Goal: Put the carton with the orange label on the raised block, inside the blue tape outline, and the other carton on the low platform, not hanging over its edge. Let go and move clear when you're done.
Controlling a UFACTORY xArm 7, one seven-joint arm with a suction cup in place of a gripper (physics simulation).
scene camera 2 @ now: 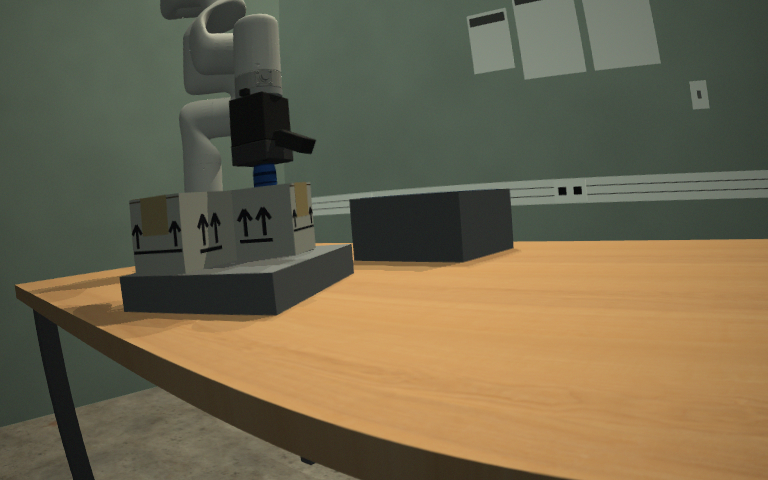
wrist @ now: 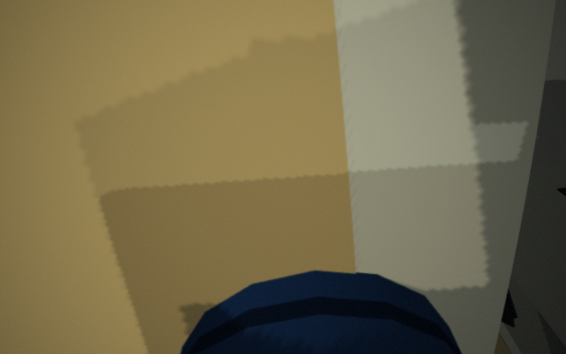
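Note:
Two white cartons with tan tape and black arrows stand upright, close together, on the low grey platform [scene camera 2: 198, 294]. The left carton [scene camera 2: 158, 263] is nearer the camera; the right carton [scene camera 2: 263, 223] [wrist: 410, 100] is behind it. My suction cup [scene camera 2: 265, 178] [wrist: 320, 325] is blue and presses on the top of the right carton, with no gap showing; I take it as held. The tall dark raised block [scene camera 2: 404, 229] stands to the right and behind. The orange label and the blue tape outline do not show. The platform's far edge is partly hidden by the cartons.
The wooden table [scene camera 2: 481, 328] extends to the right and front, with its curved edge at the lower left. A green wall with a white cable duct [scene camera 2: 668, 185] is behind the block. Dark surfaces with black marks show at the wrist view's right edge.

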